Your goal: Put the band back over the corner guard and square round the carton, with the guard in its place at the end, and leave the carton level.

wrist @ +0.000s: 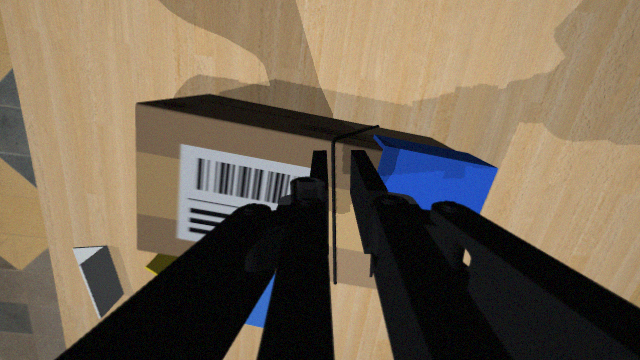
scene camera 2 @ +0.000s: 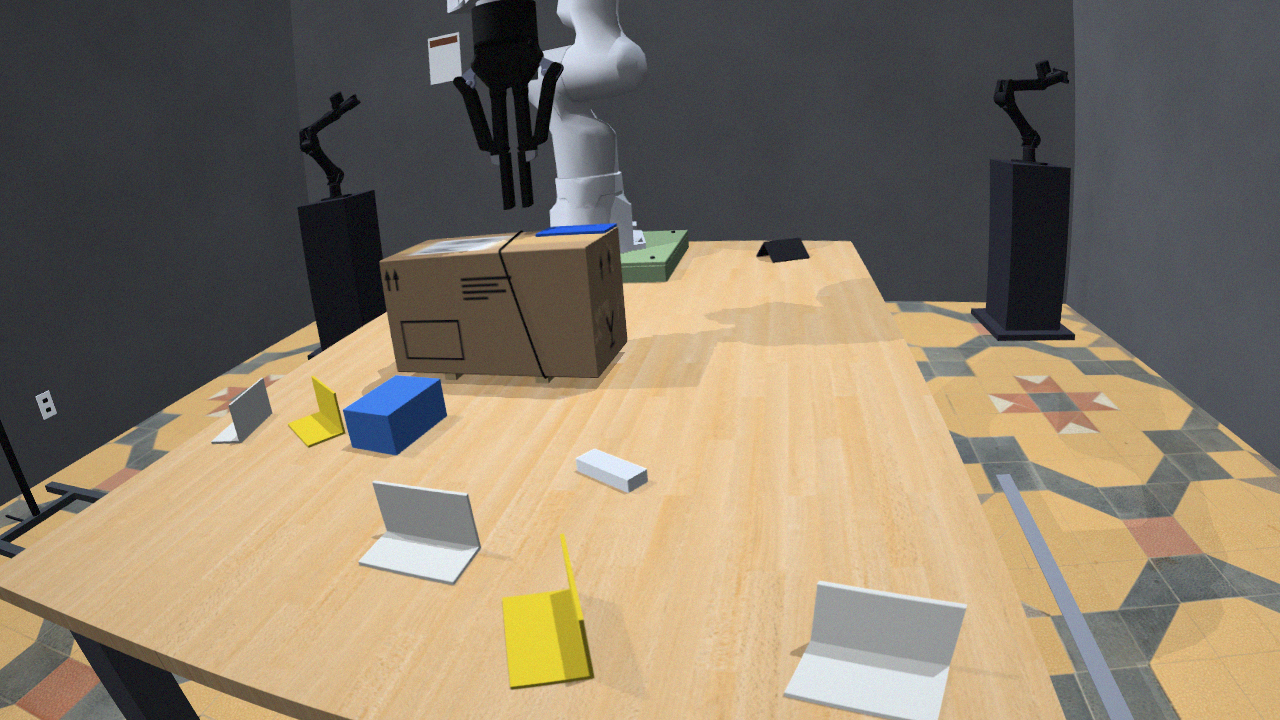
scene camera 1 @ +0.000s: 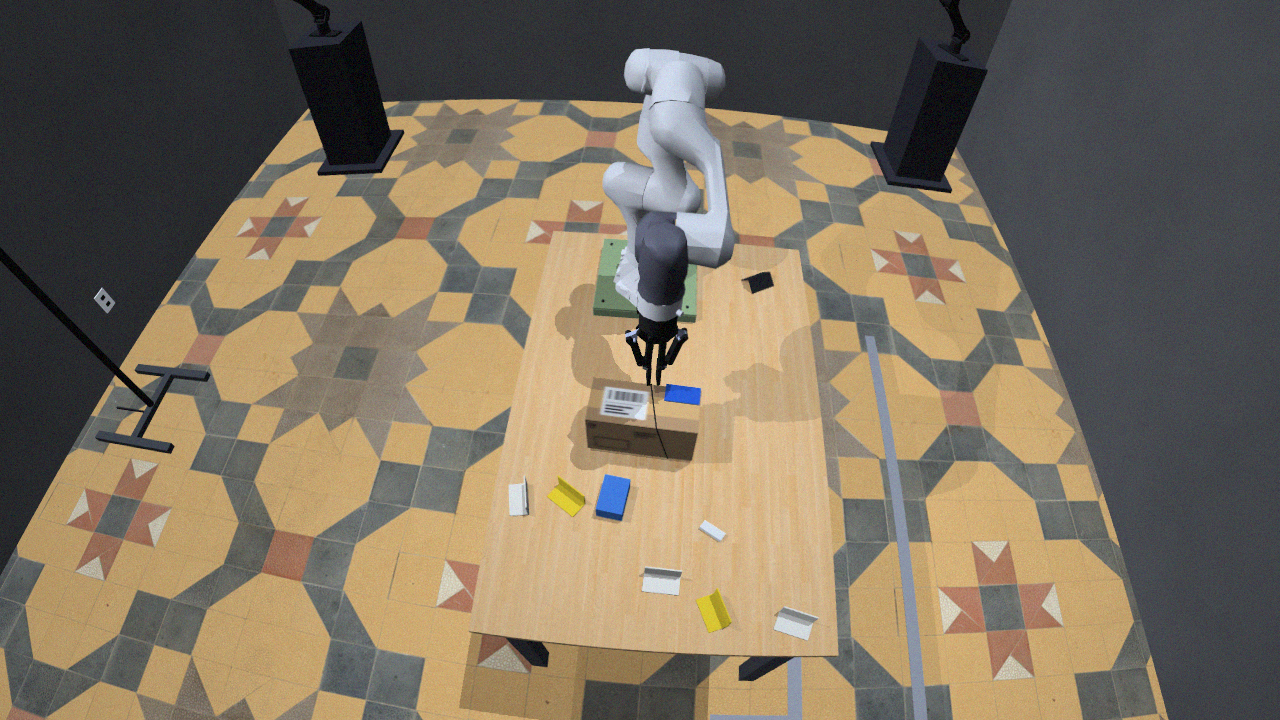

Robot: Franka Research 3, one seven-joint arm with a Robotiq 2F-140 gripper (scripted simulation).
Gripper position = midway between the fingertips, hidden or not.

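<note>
You'd see my gripper [scene camera 2: 518, 206] here, and with it a brown carton [scene camera 2: 450, 308]. That carton is in scene camera 1 too [scene camera 1: 620, 417], and in the wrist view [wrist: 199, 158]. There's a blue block [scene camera 2: 390, 418], which scene camera 1 also shows [scene camera 1: 612, 500], and a small white block [scene camera 2: 621, 474]. I can see a yellow angle [scene camera 2: 327, 424] and a pale angle [scene camera 2: 248, 411], and the wrist view shows the pale angle as well [wrist: 98, 271]. There's a black angle piece [scene camera 2: 783, 250] too, though in the wrist view the black angle piece is out of frame.
</note>
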